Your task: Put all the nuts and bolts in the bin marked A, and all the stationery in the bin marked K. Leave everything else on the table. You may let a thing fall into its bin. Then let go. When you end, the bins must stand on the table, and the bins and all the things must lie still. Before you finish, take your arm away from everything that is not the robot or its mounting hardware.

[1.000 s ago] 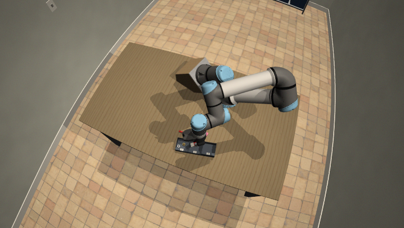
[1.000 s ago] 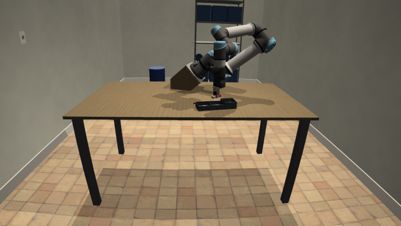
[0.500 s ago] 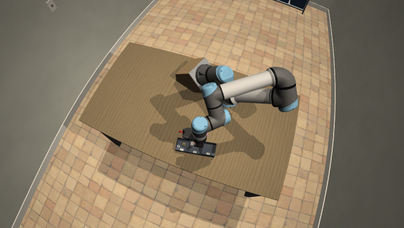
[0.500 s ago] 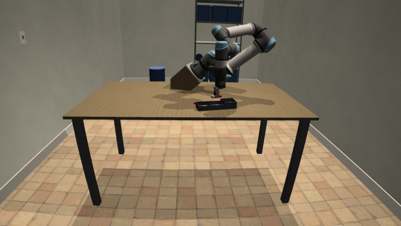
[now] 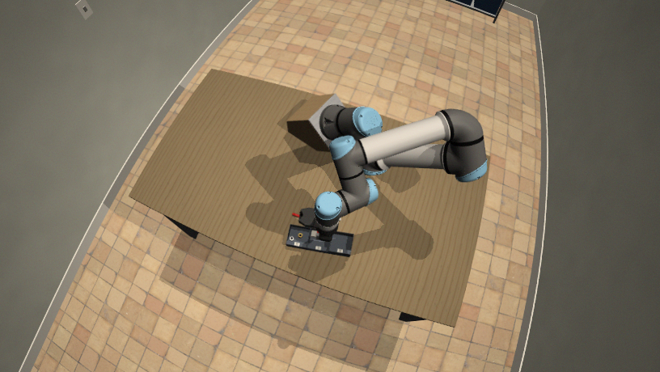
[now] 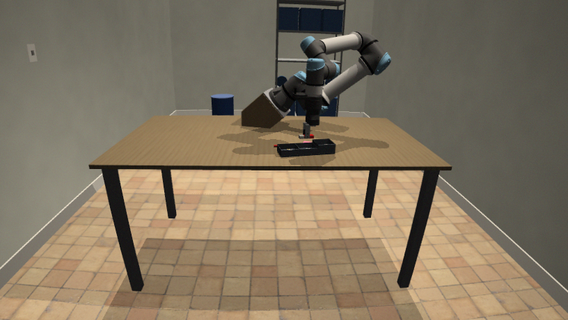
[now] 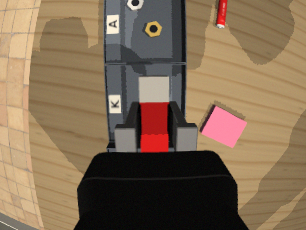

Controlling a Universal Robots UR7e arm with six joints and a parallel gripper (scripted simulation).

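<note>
The three joined bins is 60 mm below my hand and 10 mm ahead of it. Round my hand: brass nut: 70 mm to the right, 70 mm below, 30 mm ahead; pink flat block: 100 mm behind, 80 mm below; white eraser: 10 mm to the right, 10 mm below.
</note>
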